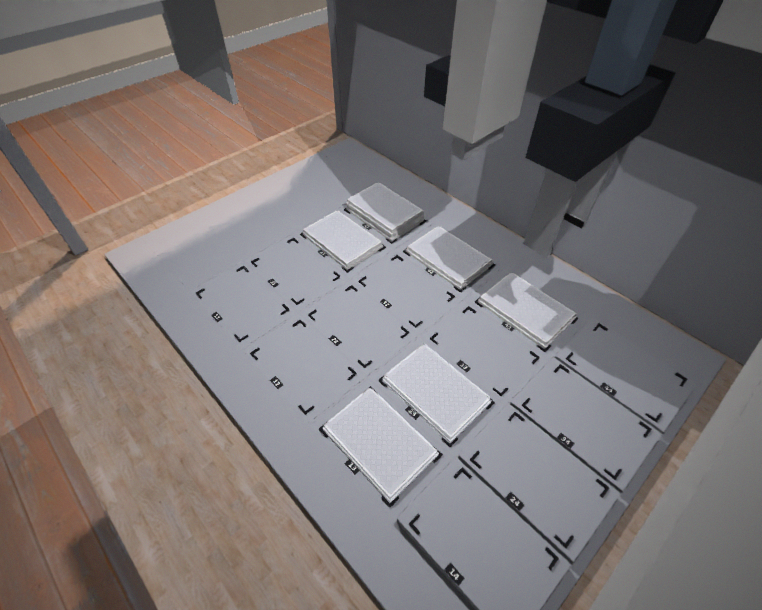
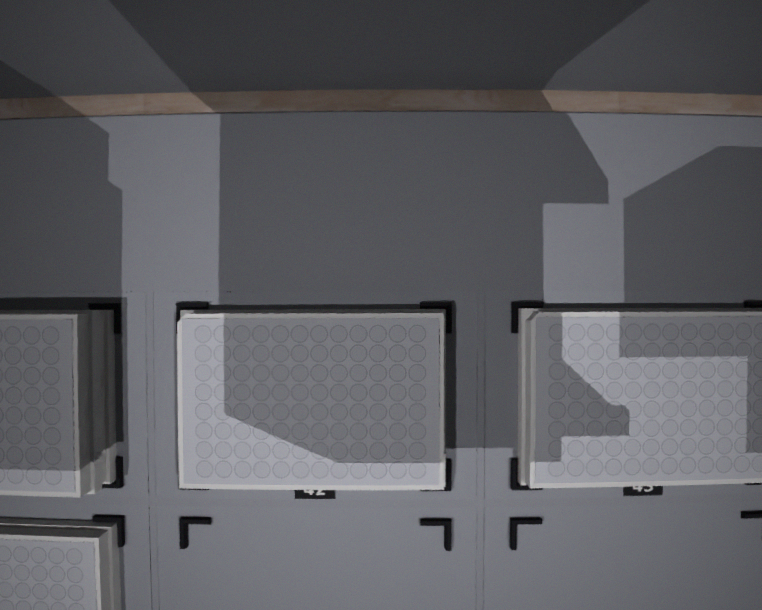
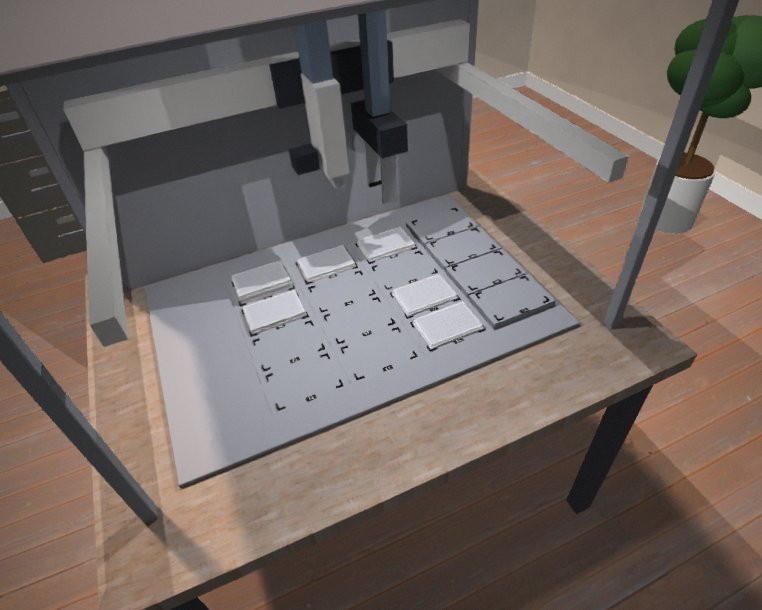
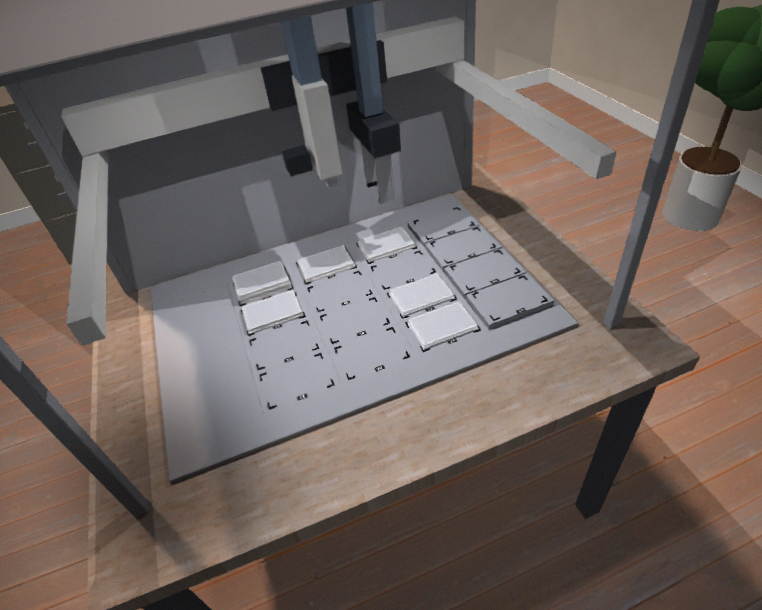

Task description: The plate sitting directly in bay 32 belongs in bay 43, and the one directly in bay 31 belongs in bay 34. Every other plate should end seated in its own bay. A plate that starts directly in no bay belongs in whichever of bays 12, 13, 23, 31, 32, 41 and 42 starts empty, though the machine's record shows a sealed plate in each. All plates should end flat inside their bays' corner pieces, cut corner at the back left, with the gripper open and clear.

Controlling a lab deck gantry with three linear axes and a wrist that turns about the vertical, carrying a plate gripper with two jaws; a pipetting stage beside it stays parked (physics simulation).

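Pixels of known places: gripper, fingertip midpoint: (image 1: 554, 234) (image 3: 382, 192) (image 4: 380, 192); robot's base, link origin: (image 1: 198, 293) (image 3: 279, 408) (image 4: 270, 407).
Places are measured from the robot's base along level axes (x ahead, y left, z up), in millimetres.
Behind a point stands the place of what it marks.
Observation:
My gripper (image 1: 556, 234) {x 392, y 364, z 160 mm} (image 3: 382, 192) {x 392, y 364, z 160 mm} (image 4: 378, 192) {x 392, y 364, z 160 mm} is raised high at the back right, its jaws apart with no plate between them. A plate (image 1: 527, 308) {x 396, y 357, z 15 mm} (image 2: 648, 397) {x 386, y 365, z 14 mm} (image 3: 385, 244) {x 387, y 354, z 14 mm} lies flat in bay 43, cut corner back left. Another plate (image 1: 448, 255) {x 232, y 358, z 14 mm} (image 2: 311, 394) {x 229, y 368, z 14 mm} sits in bay 42. The plate (image 1: 384, 206) {x 68, y 359, z 27 mm} (image 2: 28, 394) {x 103, y 369, z 27 mm} at bay 41 stands taller, with layered sides like a stack of two. A plate (image 1: 343, 238) {x 72, y 253, z 14 mm} (image 2: 44, 572) {x 98, y 280, z 14 mm} sits in bay 31. Bay 32 (image 1: 409, 289) {x 232, y 261, z 0 mm} and bay 34 (image 1: 591, 416) {x 561, y 265, z 14 mm} hold no plate.
Plates sit in bay 23 (image 1: 437, 393) {x 400, y 143, z 14 mm} (image 3: 424, 293) {x 390, y 146, z 14 mm} and bay 13 (image 1: 380, 445) {x 400, y 37, z 14 mm} (image 3: 448, 323) {x 391, y 38, z 15 mm}. Bays 12, 22, 33, 11 and 21 show no plates; neither does the raised right column. The pipetting stage (image 1: 486, 69) (image 3: 325, 130) hangs left of my gripper. A tall panel stands behind the deck.

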